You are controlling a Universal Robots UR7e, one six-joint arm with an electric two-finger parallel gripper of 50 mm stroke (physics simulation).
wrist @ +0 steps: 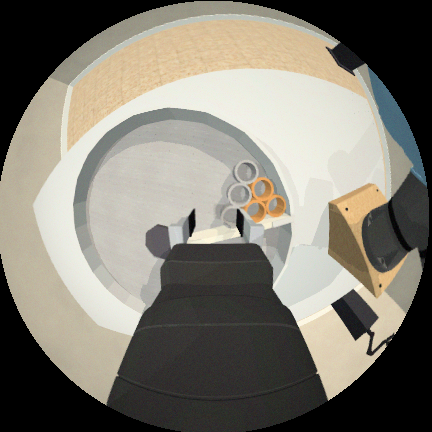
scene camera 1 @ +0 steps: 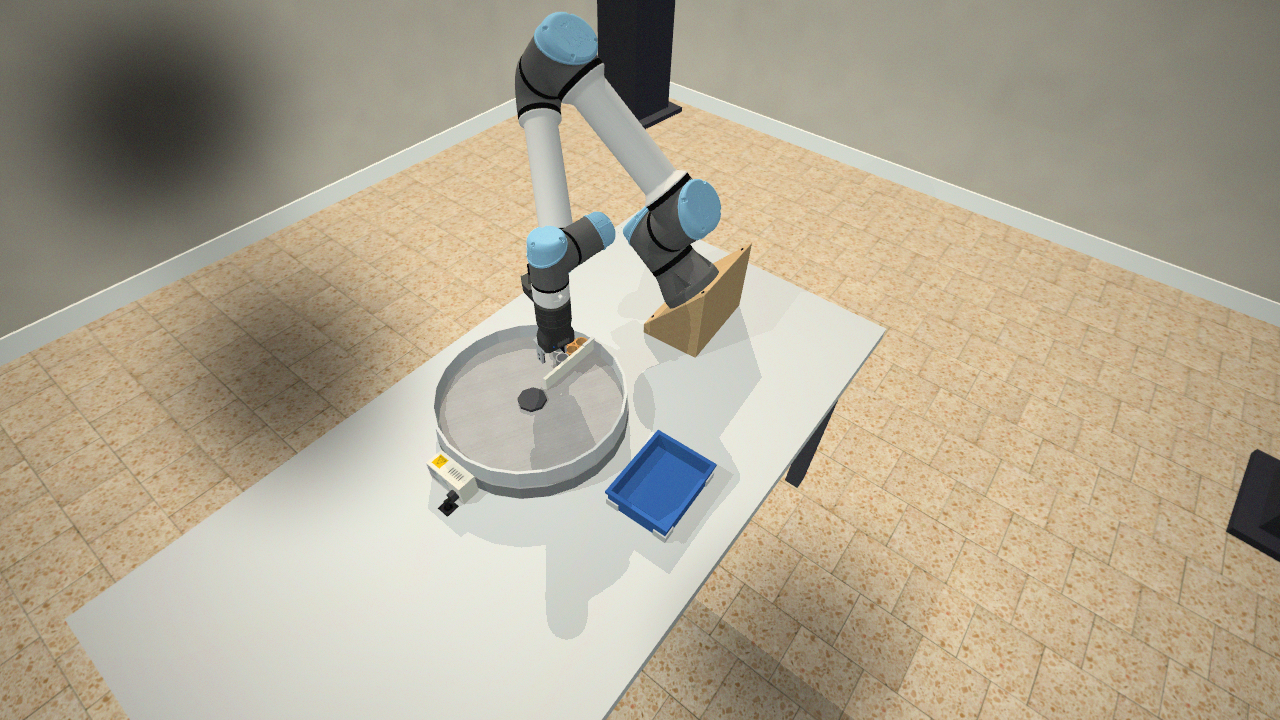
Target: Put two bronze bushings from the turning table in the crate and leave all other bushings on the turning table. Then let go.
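Seen in the pictures: gripper, fingertip midpoint: (wrist: pixel 215 216) (scene camera 1: pixel 552 355); arm's base at its link origin: (wrist: pixel 380 240) (scene camera 1: pixel 693 289).
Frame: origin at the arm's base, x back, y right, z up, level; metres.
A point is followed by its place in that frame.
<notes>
My gripper (scene camera 1: pixel 550 358) {x -0.372, y 0.104, z -0.036 m} (wrist: pixel 215 216) {x -0.372, y 0.104, z -0.036 m} is open and empty over the turning table (scene camera 1: pixel 483 420) {x -0.580, y 0.094, z -0.080 m} (wrist: pixel 130 180) {x -0.503, y 0.175, z -0.080 m}, its right finger in the wrist view partly covering a grey bushing (wrist: pixel 223 216). Three orange-bronze bushings, one upper (wrist: pixel 271 190) {x -0.291, y 0.124, z -0.055 m}, one right (wrist: pixel 284 206) {x -0.272, y 0.099, z -0.054 m} and one lower (wrist: pixel 257 220) {x -0.315, y 0.085, z -0.054 m}, stand grouped near the rim, right of the fingers in the wrist view. Two more grey bushings (wrist: pixel 236 171) {x -0.337, y 0.154, z -0.054 m} (wrist: pixel 230 195) stand beside them. In the scene view the gripper partly hides the group. The blue crate (scene camera 1: pixel 635 515) {x -0.499, y -0.287, z -0.107 m} shows no bushing inside.
A cream guide bar (scene camera 1: pixel 570 363) {x -0.348, y 0.071, z -0.058 m} (wrist: pixel 215 234) {x -0.376, y 0.076, z -0.048 m} crosses the turning table beside the bushings. A dark hub (scene camera 1: pixel 531 399) {x -0.473, y 0.061, z -0.072 m} (wrist: pixel 158 241) {x -0.474, y 0.066, z -0.072 m} is at its centre. The raised rim surrounds the bushings' area. A white box (scene camera 1: pixel 452 475) {x -0.707, y 0.023, z -0.074 m} stands at the rim. The wooden arm mount (scene camera 1: pixel 716 308) {x 0.009, y -0.068, z -0.025 m} (wrist: pixel 350 220) {x -0.080, y 0.042, z -0.064 m} is behind.
</notes>
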